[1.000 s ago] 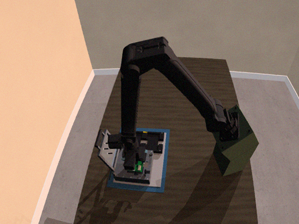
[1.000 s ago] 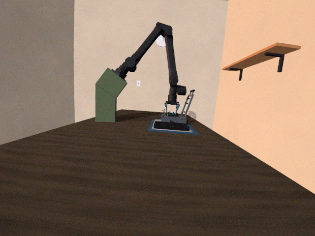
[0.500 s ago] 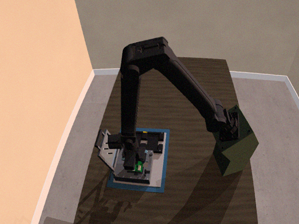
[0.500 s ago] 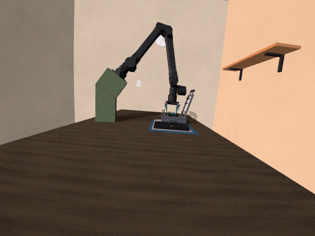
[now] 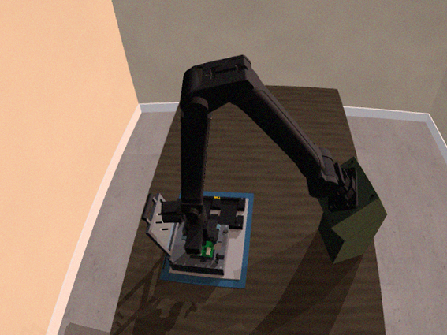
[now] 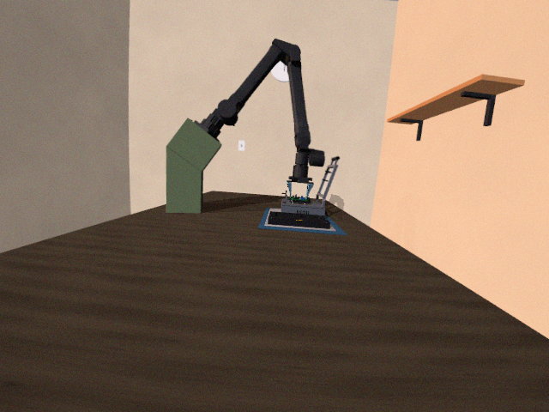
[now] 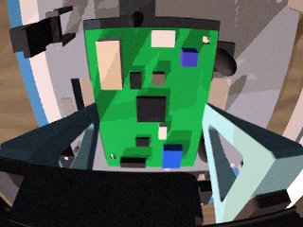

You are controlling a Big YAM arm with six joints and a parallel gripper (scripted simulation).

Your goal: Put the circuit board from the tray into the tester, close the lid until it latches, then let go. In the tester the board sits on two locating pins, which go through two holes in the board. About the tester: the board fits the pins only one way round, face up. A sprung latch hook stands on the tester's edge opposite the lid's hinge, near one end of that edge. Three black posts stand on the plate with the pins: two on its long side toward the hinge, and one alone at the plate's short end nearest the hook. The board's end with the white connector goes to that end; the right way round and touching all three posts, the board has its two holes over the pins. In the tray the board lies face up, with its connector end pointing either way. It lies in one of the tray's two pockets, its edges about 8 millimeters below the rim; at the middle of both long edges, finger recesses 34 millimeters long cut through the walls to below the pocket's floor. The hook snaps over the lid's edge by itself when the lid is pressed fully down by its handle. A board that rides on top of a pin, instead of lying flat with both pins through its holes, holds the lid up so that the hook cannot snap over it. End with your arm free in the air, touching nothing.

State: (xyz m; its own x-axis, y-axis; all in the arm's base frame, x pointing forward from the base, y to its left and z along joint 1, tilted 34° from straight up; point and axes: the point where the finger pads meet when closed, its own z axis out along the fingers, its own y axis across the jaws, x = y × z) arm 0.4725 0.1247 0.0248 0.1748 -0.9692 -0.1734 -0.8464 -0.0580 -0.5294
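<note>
Now: the green circuit board right at my hand. Also, from my hand: black latch hook: 7 cm behind, 4 cm to the left; then tester lid: 12 cm ahead, 2 cm to the left, 10 cm above.
</note>
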